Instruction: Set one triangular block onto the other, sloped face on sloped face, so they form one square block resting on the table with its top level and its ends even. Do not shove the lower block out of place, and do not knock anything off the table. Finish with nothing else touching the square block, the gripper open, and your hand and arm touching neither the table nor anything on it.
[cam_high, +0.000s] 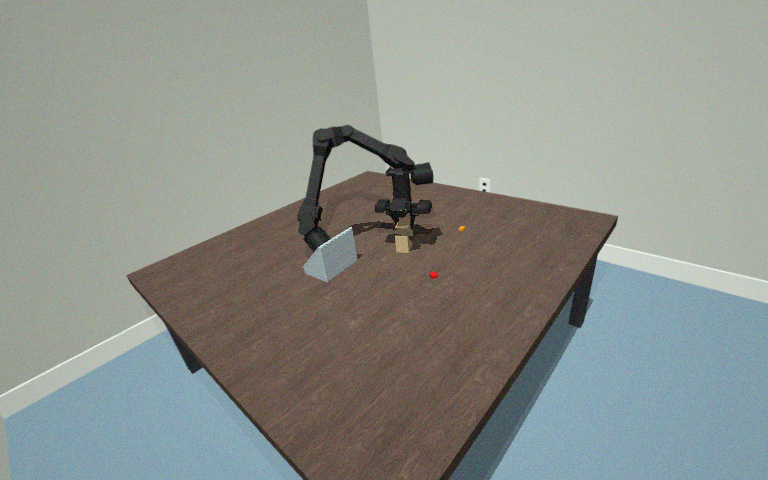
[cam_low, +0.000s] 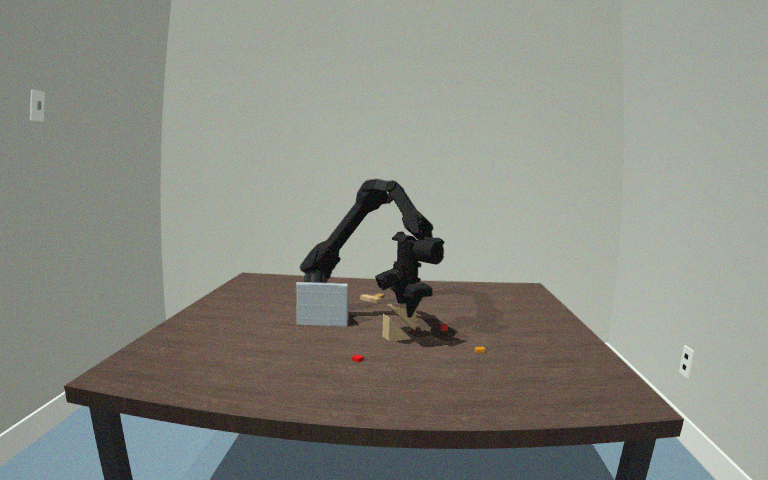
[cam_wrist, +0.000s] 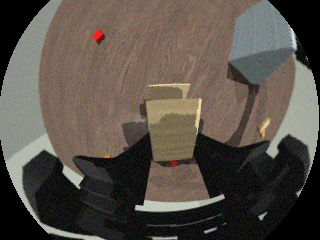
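Right now my gripper tip is 10 mm below the triangular wooden block. From my gripper tip the other things lie so: small orange cube: 180 mm ahead, 140 mm to the right, 60 mm below; then flat tan piece: 60 mm behind, 400 mm to the left, 60 mm below.
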